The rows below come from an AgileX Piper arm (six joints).
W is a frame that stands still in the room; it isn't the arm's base.
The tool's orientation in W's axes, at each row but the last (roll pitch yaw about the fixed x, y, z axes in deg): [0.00, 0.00, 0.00]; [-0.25, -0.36, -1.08]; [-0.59, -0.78, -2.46]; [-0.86, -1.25, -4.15]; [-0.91, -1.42, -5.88]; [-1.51, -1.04, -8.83]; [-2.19, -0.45, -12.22]
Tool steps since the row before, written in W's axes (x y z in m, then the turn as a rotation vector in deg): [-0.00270, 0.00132, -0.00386, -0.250, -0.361, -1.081]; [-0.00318, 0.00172, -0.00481, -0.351, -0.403, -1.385]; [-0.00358, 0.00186, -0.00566, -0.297, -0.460, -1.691]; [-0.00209, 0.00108, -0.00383, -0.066, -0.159, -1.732]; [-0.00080, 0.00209, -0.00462, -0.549, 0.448, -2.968]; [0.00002, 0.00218, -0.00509, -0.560, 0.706, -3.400]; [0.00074, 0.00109, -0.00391, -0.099, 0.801, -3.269]
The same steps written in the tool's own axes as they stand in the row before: [-0.00270, 0.00132, -0.00386, -0.250, -0.361, -1.081]; [-0.00324, 0.00168, -0.00478, -0.352, -0.404, -1.385]; [-0.00373, 0.00176, -0.00559, -0.300, -0.455, -1.692]; [-0.00225, 0.00098, -0.00377, -0.092, -0.137, -1.733]; [-0.00112, 0.00207, -0.00456, -0.665, 0.436, -2.946]; [-0.00041, 0.00229, -0.00502, -0.723, 0.701, -3.370]; [0.00046, 0.00137, -0.00386, -0.292, 0.886, -3.235]
